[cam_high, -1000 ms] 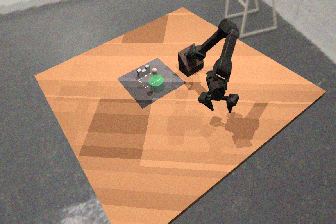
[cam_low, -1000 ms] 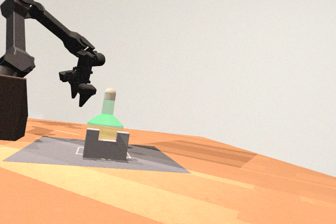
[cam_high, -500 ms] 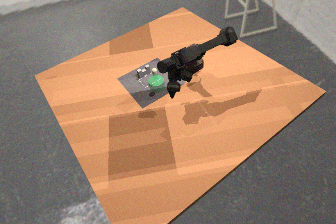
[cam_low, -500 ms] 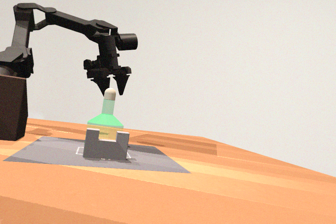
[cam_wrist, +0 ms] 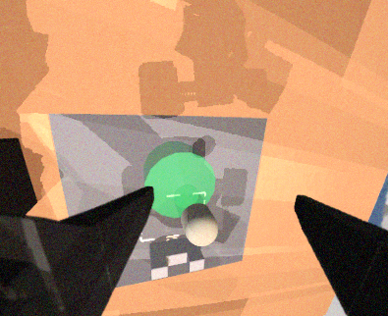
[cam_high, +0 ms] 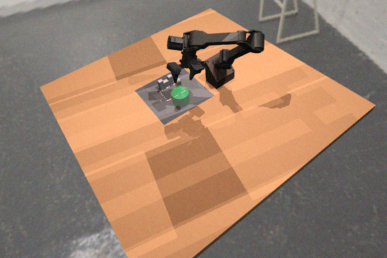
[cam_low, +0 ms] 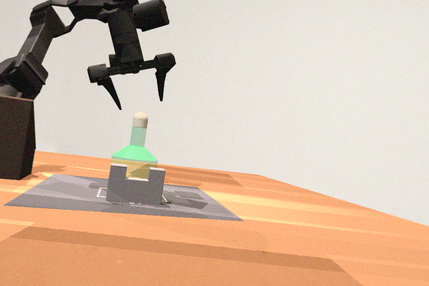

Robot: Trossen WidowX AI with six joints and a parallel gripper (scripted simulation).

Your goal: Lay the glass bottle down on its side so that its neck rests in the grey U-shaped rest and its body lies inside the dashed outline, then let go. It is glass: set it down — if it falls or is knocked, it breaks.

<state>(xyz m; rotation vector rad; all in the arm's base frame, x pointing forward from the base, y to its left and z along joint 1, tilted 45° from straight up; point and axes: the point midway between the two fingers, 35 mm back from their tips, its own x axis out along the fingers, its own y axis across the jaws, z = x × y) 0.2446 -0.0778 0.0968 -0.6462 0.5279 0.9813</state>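
Right now the green glass bottle is 90 mm below my gripper tip, 50 mm to the right of it and 10 mm behind it. From my gripper tip the other things lie so: grey mat 170 mm below, 120 mm to the right, 20 mm behind.
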